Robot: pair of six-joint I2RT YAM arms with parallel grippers.
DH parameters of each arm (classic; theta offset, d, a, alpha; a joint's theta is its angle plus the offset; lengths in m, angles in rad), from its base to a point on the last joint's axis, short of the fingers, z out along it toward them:
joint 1: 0 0.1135 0.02 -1.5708
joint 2: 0 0 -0.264 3.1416
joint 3: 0.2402 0 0.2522 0
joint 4: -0.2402 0 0.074 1.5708
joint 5: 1.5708 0 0 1.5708
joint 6: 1.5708 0.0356 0 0
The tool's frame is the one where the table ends.
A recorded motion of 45 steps. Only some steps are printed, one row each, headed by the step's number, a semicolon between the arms.
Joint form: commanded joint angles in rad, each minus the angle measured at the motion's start. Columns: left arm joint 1, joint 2, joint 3, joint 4, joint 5, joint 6; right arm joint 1, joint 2, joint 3, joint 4, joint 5, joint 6.
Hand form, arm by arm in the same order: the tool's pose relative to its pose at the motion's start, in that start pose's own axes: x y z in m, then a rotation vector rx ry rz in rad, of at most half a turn. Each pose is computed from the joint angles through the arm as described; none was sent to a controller.
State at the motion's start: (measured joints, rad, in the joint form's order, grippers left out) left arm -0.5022 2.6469 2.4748 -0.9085 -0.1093 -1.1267; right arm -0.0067 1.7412 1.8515 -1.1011 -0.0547 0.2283
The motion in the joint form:
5: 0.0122 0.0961 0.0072 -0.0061 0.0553 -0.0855; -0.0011 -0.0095 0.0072 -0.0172 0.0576 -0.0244
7: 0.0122 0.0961 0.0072 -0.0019 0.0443 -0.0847; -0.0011 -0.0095 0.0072 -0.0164 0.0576 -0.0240
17: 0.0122 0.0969 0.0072 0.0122 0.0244 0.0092; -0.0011 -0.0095 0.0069 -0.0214 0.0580 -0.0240
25: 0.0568 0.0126 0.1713 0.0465 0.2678 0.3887; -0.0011 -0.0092 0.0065 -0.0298 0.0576 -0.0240
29: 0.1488 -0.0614 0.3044 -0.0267 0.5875 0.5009; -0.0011 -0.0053 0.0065 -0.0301 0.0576 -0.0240
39: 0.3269 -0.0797 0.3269 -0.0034 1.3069 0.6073; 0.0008 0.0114 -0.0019 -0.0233 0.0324 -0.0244
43: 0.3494 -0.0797 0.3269 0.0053 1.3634 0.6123; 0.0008 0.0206 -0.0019 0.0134 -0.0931 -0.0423
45: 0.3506 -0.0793 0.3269 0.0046 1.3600 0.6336; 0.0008 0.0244 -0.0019 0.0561 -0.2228 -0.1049
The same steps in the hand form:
5: 0.0094 0.0195 0.0452 -0.0685 0.0834 -0.0887; 0.0005 -0.0023 -0.0059 0.0570 -0.0120 -0.0235
7: 0.0088 0.0193 0.0453 -0.0689 0.0717 -0.0877; 0.0004 -0.0023 -0.0059 0.0568 -0.0128 -0.0231
17: 0.0077 0.0183 0.0458 -0.0622 0.0511 0.0058; 0.0010 -0.0024 -0.0058 0.0583 -0.0077 -0.0229
25: -0.0393 -0.0202 -0.0344 0.3076 0.0659 0.3433; 0.0019 -0.0026 -0.0056 0.0599 0.0013 -0.0227
29: -0.0896 -0.0161 -0.1094 0.5930 0.1482 0.4308; 0.0018 -0.0027 -0.0039 0.0608 0.0054 -0.0226
39: -0.1548 0.0296 -0.1423 1.1072 0.4545 0.5238; 0.0023 -0.0017 0.0052 0.0391 0.0289 -0.0237
43: -0.1635 0.0368 -0.1446 1.1485 0.4672 0.5267; -0.0008 0.0034 0.0091 -0.0897 0.0282 -0.0420
45: -0.1640 0.0372 -0.1443 1.1513 0.4529 0.5433; -0.0044 0.0088 0.0100 -0.2250 0.0102 -0.1100

